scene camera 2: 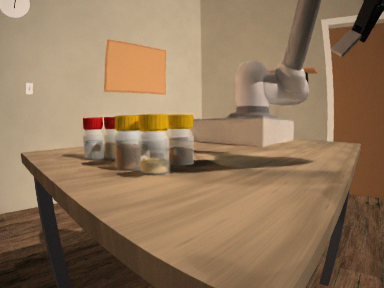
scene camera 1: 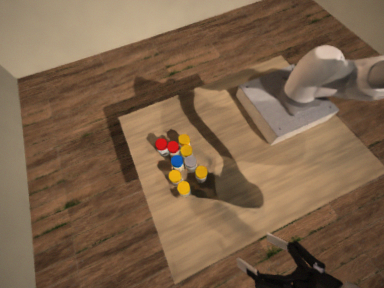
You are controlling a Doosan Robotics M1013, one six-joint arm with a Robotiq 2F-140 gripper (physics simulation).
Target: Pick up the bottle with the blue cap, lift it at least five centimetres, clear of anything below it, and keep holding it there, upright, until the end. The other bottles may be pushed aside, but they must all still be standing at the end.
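Pixels of known places: gripper, fingertip midpoint: [scene camera 2: 331,23] [scene camera 1: 253,248]; arm's base, origin of the base link: [scene camera 1: 295,98].
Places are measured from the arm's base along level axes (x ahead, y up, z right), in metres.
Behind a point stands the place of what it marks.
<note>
The bottle with the blue cap [scene camera 1: 177,161] @(x 0.698, y 0.009, z -0.092 m) stands upright in the middle of a tight group on the table; it is hidden in scene camera 2. Close around it stand two red-capped bottles [scene camera 1: 161,145] @(x 0.740, y 0.009, z 0.013 m) [scene camera 2: 93,138] @(x 0.749, y -0.042, z -0.002 m), a grey-capped bottle [scene camera 1: 190,162] @(x 0.645, y 0.009, z -0.120 m) and several yellow-capped bottles [scene camera 1: 184,188] @(x 0.713, y 0.009, z -0.219 m) [scene camera 2: 154,145] @(x 0.731, y -0.043, z -0.236 m). All the bottles that show are upright. My gripper [scene camera 1: 257,252] @(x 0.584, y 0.165, z -0.502 m) is open and empty, high up and well away from the group, at the lower right in scene camera 1. In scene camera 2 part of one finger shows at the top right.
The wooden table [scene camera 1: 310,175] @(x 0.120, y -0.096, z -0.374 m) [scene camera 2: 240,210] @(x 0.769, y -0.096, z -0.434 m) carries the bottles near one end. The arm's pale base block [scene camera 1: 280,107] @(x 0.104, y 0.003, z -0.022 m) [scene camera 2: 277,131] @(x 0.070, y -0.047, z -0.160 m) stands at the other side of the table. The arm's shadow falls beside the bottles.
</note>
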